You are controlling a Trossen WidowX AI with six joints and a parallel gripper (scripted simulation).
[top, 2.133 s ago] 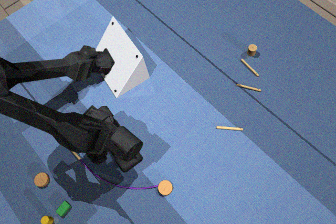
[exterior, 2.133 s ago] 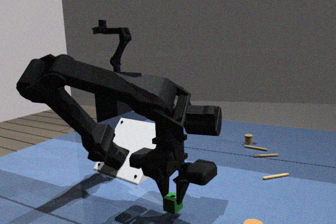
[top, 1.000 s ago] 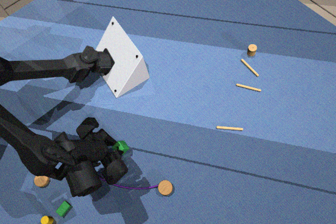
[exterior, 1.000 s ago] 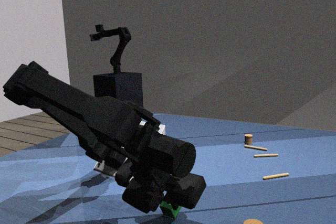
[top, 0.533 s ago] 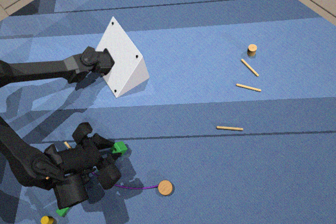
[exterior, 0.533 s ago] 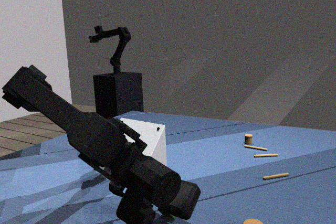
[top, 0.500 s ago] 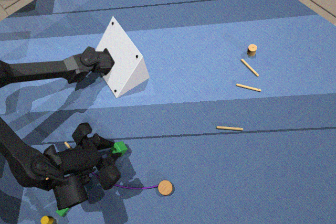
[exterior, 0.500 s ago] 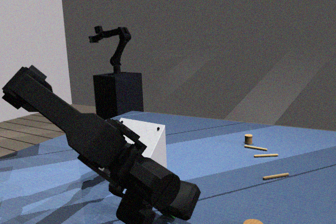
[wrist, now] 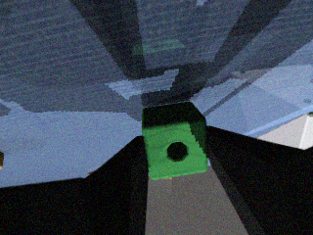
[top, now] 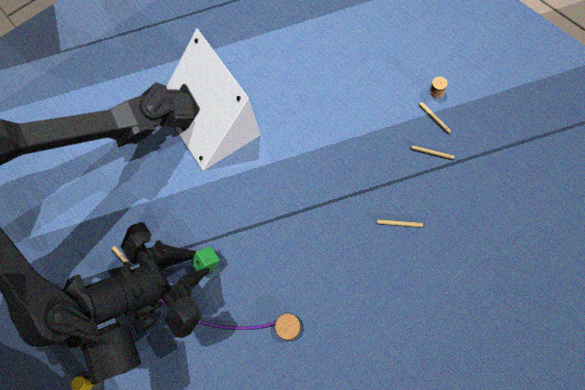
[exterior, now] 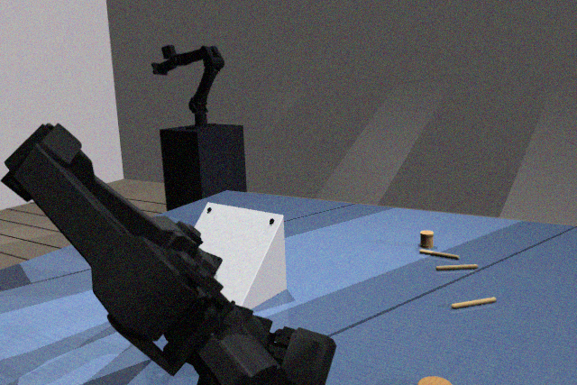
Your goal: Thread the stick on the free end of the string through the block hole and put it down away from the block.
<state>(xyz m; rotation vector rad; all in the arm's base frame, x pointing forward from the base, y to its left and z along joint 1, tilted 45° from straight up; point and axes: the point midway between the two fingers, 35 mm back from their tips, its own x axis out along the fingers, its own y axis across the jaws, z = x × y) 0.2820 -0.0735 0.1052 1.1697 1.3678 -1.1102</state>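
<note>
The thin wooden stick is 6 cm behind my gripper tip, 12 cm to the right of it and 2 cm below it. Also, from my gripper tip: yellow cylinder: 7 cm ahead, 25 cm to the right, 1 cm below; then round wooden button: 16 cm ahead, 7 cm to the left, 2 cm below; then small wooden cylinder: 7 cm behind, 53 cm to the left, 1 cm below.
</note>
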